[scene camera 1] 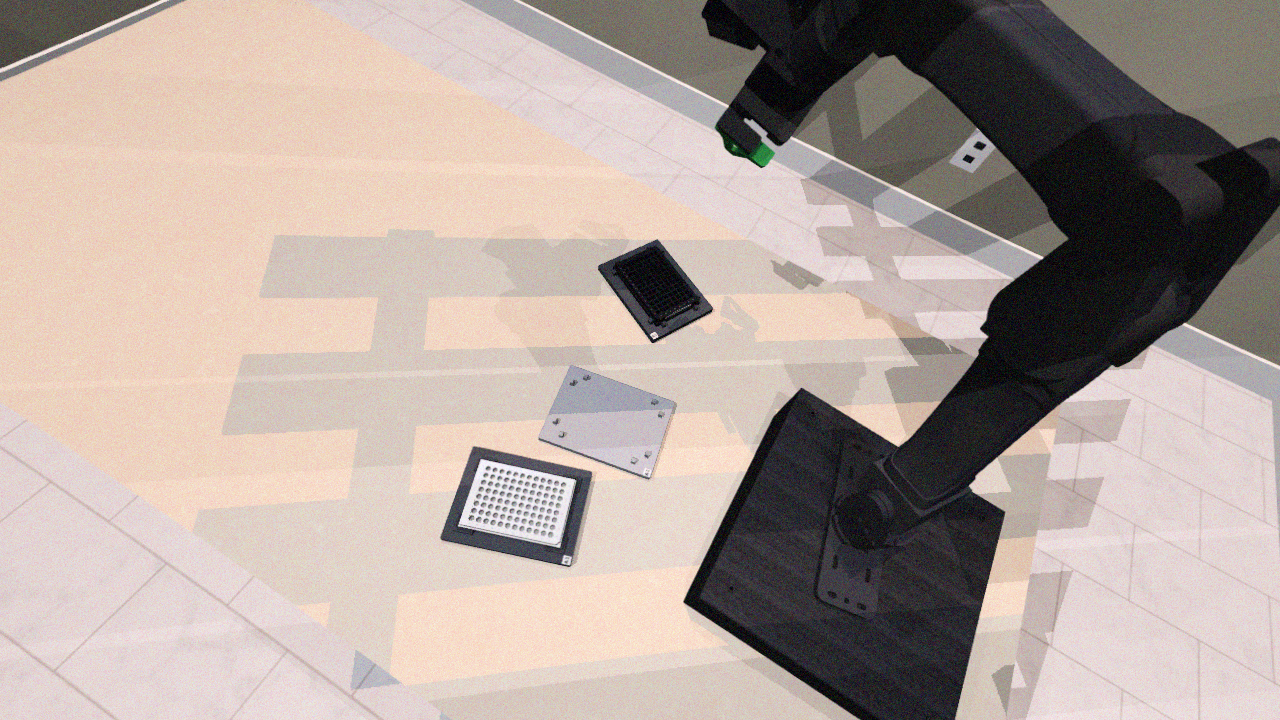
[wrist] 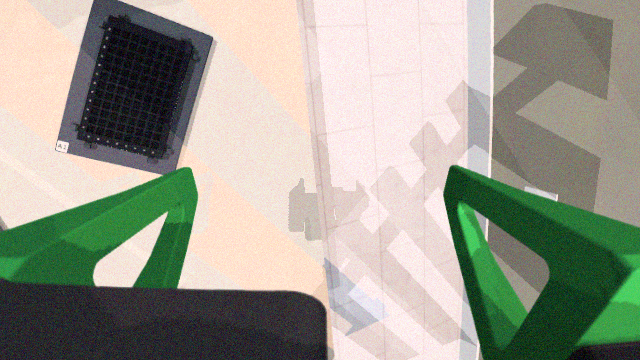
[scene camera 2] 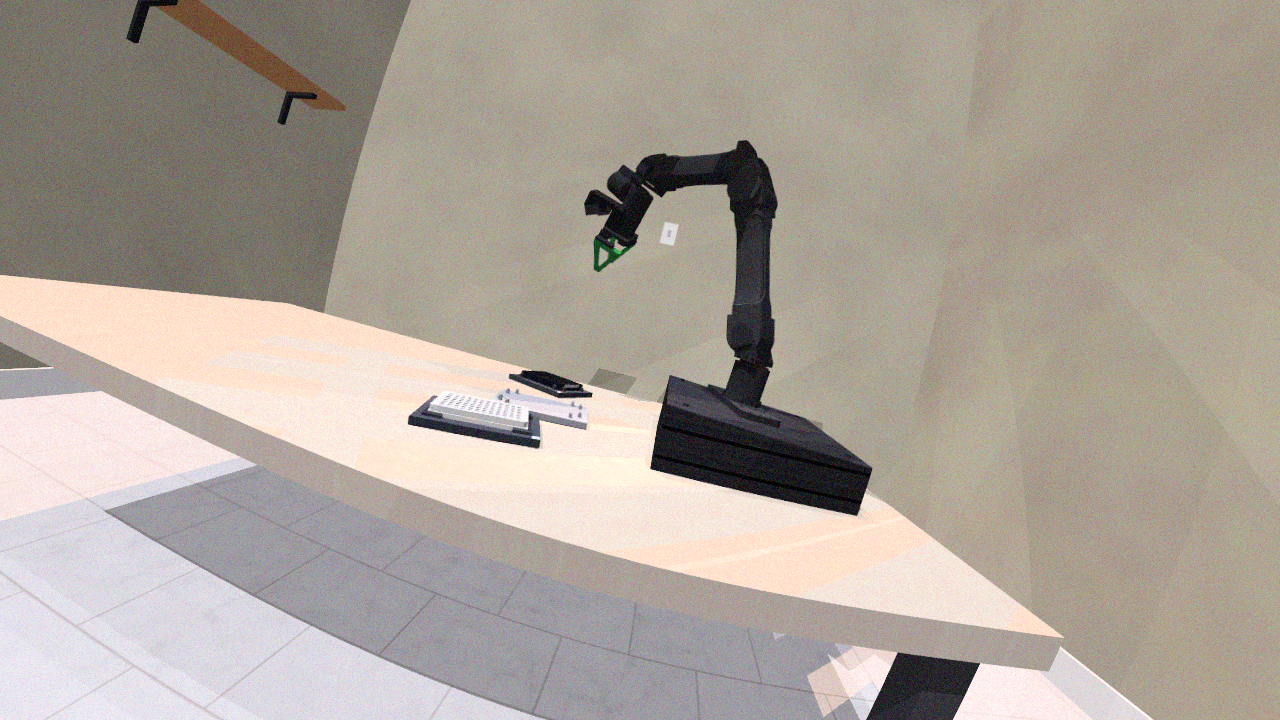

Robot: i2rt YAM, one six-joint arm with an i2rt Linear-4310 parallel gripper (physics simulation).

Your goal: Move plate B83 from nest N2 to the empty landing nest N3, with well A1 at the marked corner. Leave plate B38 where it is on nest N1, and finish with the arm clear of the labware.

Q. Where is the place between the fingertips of the gripper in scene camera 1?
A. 753,117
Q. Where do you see a black tray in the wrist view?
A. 138,75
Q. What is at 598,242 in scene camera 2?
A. The gripper.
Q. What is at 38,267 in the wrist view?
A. The gripper.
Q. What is the gripper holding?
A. Nothing.
